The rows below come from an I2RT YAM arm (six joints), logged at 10 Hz.
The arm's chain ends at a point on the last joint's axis. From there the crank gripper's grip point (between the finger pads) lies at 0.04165 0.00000 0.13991 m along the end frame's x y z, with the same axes.
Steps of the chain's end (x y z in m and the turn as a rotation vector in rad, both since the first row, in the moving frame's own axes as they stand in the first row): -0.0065, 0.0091, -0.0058, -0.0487, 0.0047, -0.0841; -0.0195, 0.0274, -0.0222, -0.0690, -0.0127, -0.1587; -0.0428, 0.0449, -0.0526, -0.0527, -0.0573, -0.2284; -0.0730, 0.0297, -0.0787, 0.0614, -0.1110, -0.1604; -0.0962, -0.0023, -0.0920, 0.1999, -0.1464, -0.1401; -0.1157, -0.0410, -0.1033, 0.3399, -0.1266, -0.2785; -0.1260, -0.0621, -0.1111, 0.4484, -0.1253, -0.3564; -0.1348, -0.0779, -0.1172, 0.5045, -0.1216, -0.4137; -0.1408, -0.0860, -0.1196, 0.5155, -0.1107, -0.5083; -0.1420, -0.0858, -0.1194, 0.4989, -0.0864, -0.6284
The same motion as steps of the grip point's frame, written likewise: -0.0057, 0.0124, -0.0061, -0.0487, 0.0047, -0.0841; -0.0210, 0.0306, -0.0218, -0.0690, -0.0127, -0.1587; -0.0511, 0.0438, -0.0504, -0.0527, -0.0573, -0.2284; -0.0899, 0.0156, -0.0754, 0.0614, -0.1110, -0.1604; -0.1192, -0.0348, -0.0908, 0.1999, -0.1464, -0.1401; -0.1412, -0.0966, -0.1092, 0.3399, -0.1266, -0.2785; -0.1563, -0.1334, -0.1241, 0.4484, -0.1253, -0.3564; -0.1684, -0.1572, -0.1348, 0.5045, -0.1216, -0.4137; -0.1779, -0.1685, -0.1392, 0.5155, -0.1107, -0.5083; -0.1815, -0.1689, -0.1393, 0.4989, -0.0864, -0.6284
